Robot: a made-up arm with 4 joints. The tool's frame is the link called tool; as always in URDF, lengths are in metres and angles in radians. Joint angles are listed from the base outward.
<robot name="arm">
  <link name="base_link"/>
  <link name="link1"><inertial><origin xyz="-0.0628 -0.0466 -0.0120"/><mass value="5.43"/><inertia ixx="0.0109" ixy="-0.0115" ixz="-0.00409" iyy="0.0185" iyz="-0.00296" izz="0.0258"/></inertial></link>
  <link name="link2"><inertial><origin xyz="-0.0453 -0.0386 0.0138"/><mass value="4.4"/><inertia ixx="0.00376" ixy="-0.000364" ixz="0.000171" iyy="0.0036" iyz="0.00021" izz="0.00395"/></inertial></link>
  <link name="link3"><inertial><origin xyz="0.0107 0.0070 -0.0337"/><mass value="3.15"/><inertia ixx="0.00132" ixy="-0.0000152" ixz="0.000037" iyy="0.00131" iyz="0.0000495" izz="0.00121"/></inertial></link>
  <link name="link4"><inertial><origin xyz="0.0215 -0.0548 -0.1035"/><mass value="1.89"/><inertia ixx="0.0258" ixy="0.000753" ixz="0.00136" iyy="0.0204" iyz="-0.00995" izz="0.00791"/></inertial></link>
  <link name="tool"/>
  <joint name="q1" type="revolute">
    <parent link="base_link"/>
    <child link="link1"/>
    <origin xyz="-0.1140 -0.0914 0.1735"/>
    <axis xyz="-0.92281 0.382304 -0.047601"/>
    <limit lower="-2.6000" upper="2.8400"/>
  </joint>
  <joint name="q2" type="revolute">
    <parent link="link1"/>
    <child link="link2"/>
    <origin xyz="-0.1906 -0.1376 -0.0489"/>
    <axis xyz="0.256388 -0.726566 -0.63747"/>
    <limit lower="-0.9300" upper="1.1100"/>
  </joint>
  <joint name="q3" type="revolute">
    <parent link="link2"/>
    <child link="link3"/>
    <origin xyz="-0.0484 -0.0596 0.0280"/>
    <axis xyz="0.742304 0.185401 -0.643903"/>
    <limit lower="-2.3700" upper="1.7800"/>
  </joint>
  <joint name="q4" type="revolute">
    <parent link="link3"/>
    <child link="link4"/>
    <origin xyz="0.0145 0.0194 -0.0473"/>
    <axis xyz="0 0 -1"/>
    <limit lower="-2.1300" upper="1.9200"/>
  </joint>
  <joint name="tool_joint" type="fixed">
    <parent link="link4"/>
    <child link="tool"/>
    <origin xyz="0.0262 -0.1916 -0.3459" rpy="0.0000 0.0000 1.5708"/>
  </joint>
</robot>
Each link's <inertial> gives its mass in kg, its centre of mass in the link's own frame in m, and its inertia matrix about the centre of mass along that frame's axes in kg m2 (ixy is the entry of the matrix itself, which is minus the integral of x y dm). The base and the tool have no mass. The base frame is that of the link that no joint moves.
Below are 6 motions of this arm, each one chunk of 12 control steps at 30 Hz.
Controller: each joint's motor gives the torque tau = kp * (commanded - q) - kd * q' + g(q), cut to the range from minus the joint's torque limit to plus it. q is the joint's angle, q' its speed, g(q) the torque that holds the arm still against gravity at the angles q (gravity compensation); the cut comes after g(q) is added. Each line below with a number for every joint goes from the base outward.
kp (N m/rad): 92 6.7 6 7.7
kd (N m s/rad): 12 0.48 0.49 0.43
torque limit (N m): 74 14 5.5 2.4
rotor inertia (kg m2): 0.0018 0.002 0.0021 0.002
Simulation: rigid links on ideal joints. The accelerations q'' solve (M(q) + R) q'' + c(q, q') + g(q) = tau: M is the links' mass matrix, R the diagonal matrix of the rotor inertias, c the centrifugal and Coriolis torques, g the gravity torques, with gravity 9.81 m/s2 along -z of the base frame. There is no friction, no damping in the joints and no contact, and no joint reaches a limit. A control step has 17 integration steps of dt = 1/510 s. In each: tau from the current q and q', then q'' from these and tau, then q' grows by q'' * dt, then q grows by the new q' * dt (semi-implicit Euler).
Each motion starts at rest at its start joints. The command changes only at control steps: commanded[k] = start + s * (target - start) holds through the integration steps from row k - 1 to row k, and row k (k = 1, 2, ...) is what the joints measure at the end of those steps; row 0 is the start. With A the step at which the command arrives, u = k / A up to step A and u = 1 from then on. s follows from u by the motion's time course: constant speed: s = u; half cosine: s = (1 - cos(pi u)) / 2; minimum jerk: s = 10 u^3 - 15 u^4 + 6 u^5; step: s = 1 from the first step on.
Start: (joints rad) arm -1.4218 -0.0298 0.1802 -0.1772
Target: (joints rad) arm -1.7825 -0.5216 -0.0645 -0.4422
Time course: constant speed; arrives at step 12
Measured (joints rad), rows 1 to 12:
1: -1.4249 -0.0405 0.1778 -0.1832
2: -1.4332 -0.0670 0.1705 -0.1964
3: -1.4463 -0.1053 0.1575 -0.2134
4: -1.4633 -0.1504 0.1396 -0.2318
5: -1.4834 -0.1981 0.1184 -0.2505
6: -1.5058 -0.2455 0.0953 -0.2699
7: -1.5303 -0.2909 0.0714 -0.2903
8: -1.5564 -0.3335 0.0476 -0.3117
9: -1.5839 -0.3731 0.0245 -0.3343
10: -1.6126 -0.4102 0.0024 -0.3576
11: -1.6422 -0.4452 -0.0186 -0.3815
12: -1.6726 -0.4790 -0.0387 -0.4056

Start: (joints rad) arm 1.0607 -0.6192 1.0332 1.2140
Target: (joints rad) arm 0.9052 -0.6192 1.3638 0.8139
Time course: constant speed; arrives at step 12
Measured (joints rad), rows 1 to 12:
1: 1.0597 -0.6215 1.0402 1.2007
2: 1.0567 -0.6265 1.0535 1.1768
3: 1.0515 -0.6333 1.0706 1.1477
4: 1.0444 -0.6404 1.0903 1.1161
5: 1.0356 -0.6467 1.1117 1.0833
6: 1.0255 -0.6514 1.1344 1.0500
7: 1.0145 -0.6540 1.1583 1.0165
8: 1.0027 -0.6543 1.1833 0.9828
9: 0.9903 -0.6524 1.2093 0.9492
10: 0.9776 -0.6488 1.2364 0.9156
11: 0.9645 -0.6438 1.2644 0.8822
12: 0.9512 -0.6380 1.2932 0.8488

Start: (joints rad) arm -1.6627 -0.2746 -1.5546 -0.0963
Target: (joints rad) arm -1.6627 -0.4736 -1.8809 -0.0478
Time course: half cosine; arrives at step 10
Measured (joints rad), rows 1 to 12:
1: -1.6627 -0.2749 -1.5552 -0.0956
2: -1.6629 -0.2765 -1.5581 -0.0927
3: -1.6632 -0.2803 -1.5659 -0.0869
4: -1.6636 -0.2873 -1.5809 -0.0784
5: -1.6641 -0.2983 -1.6047 -0.0681
6: -1.6644 -0.3137 -1.6374 -0.0573
7: -1.6645 -0.3332 -1.6778 -0.0474
8: -1.6642 -0.3565 -1.7236 -0.0398
9: -1.6637 -0.3825 -1.7711 -0.0356
10: -1.6630 -0.4099 -1.8163 -0.0357
11: -1.6622 -0.4374 -1.8554 -0.0396
12: -1.6616 -0.4638 -1.8861 -0.0458

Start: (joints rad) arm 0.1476 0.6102 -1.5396 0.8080
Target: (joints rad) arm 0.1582 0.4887 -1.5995 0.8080
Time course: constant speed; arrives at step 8
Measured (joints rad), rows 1 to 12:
1: 0.1475 0.6092 -1.5401 0.8092
2: 0.1474 0.6062 -1.5410 0.8111
3: 0.1473 0.6008 -1.5423 0.8131
4: 0.1474 0.5929 -1.5443 0.8149
5: 0.1476 0.5825 -1.5471 0.8161
6: 0.1481 0.5699 -1.5512 0.8168
7: 0.1488 0.5553 -1.5565 0.8170
8: 0.1498 0.5393 -1.5633 0.8167
9: 0.1511 0.5231 -1.5709 0.8148
10: 0.1527 0.5079 -1.5792 0.8118
11: 0.1544 0.4945 -1.5881 0.8085
12: 0.1561 0.4832 -1.5970 0.8054

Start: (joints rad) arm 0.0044 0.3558 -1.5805 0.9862
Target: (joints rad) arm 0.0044 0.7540 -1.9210 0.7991
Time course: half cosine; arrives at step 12
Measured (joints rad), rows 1 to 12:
1: 0.0044 0.3565 -1.5808 0.9853
2: 0.0045 0.3599 -1.5826 0.9818
3: 0.0046 0.3688 -1.5882 0.9742
4: 0.0048 0.3855 -1.6002 0.9620
5: 0.0049 0.4115 -1.6202 0.9451
6: 0.0050 0.4468 -1.6490 0.9242
7: 0.0049 0.4900 -1.6860 0.9005
8: 0.0049 0.5388 -1.7295 0.8756
9: 0.0048 0.5903 -1.7769 0.8514
10: 0.0048 0.6411 -1.8248 0.8299
11: 0.0048 0.6879 -1.8697 0.8127
12: 0.0048 0.7275 -1.9078 0.8012

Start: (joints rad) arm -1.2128 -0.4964 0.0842 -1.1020
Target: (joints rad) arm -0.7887 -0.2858 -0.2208 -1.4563
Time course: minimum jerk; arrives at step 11
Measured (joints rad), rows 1 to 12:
1: -1.2126 -0.4960 0.0838 -1.1028
2: -1.2108 -0.4933 0.0811 -1.1087
3: -1.2050 -0.4842 0.0731 -1.1258
4: -1.1920 -0.4646 0.0572 -1.1587
5: -1.1696 -0.4322 0.0323 -1.2071
6: -1.1369 -0.3879 -0.0006 -1.2660
7: -1.0951 -0.3371 -0.0391 -1.3267
8: -1.0470 -0.2880 -0.0800 -1.3794
9: -0.9969 -0.2500 -0.1201 -1.4163
10: -0.9491 -0.2305 -0.1568 -1.4343
11: -0.9069 -0.2319 -0.1882 -1.4366
12: -0.8715 -0.2503 -0.2135 -1.4317

